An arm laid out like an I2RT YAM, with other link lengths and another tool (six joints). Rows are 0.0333 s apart.
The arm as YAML. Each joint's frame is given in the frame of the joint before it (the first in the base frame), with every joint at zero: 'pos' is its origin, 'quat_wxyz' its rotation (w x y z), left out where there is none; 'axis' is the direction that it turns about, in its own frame. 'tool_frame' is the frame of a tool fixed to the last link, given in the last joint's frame.
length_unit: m
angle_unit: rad
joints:
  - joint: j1
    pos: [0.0, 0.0, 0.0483]
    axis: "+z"
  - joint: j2
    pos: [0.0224, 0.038, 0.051]
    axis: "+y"
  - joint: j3
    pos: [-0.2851, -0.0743, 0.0]
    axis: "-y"
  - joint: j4
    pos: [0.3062, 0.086, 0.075]
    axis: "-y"
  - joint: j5
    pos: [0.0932, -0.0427, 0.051]
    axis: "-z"
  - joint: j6
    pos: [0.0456, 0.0, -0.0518]
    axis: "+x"
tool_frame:
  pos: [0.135, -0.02, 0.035]
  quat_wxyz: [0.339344, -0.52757, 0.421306, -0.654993]
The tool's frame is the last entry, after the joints.
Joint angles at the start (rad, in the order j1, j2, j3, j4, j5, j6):
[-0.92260 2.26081 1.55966 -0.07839 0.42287 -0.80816]
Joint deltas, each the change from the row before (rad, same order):
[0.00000 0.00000 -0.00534 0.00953 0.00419 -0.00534]
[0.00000 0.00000 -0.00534 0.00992 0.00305 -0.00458]
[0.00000 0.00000 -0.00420 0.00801 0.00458 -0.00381]
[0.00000 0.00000 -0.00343 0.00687 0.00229 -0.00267]
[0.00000 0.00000 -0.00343 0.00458 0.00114 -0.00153]
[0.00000 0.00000 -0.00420 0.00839 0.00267 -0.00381]
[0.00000 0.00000 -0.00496 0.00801 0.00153 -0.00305]
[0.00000 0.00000 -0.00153 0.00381 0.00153 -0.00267]
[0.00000 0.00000 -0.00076 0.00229 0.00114 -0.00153]
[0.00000 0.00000 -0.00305 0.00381 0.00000 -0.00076]
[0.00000 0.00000 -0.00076 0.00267 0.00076 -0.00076]
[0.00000 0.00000 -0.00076 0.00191 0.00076 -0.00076]
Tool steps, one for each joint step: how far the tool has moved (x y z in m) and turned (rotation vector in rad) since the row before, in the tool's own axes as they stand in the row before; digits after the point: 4 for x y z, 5 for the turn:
[-0.0005 0.0006 0.0003 -0.00188 0.00498 -0.00411]
[-0.0004 0.0004 0.0003 -0.00094 0.00493 -0.00295]
[-0.0002 0.0006 0.0002 -0.00270 0.00473 -0.00285]
[-0.0001 0.0003 0.0002 -0.00091 0.00368 -0.00144]
[-0.0007 0.0003 0.0001 -0.00052 0.00135 -0.00118]
[-0.0002 0.0003 0.0002 -0.00090 0.00443 -0.00227]
[-0.0007 0.0003 0.0001 -0.00022 0.00309 -0.00184]
[0.0001 0.0001 0.0001 -0.00045 0.00243 -0.00183]
[0.0002 0.0001 0.0001 -0.00047 0.00166 -0.00099]
[-0.0008 0.0001 0.0000 0.00029 0.00065 -0.00038]
[0.0003 0.0000 0.0001 -0.00022 0.00187 0.00002]
[0.0001 0.0001 0.0000 -0.00035 0.00122 -0.00035]

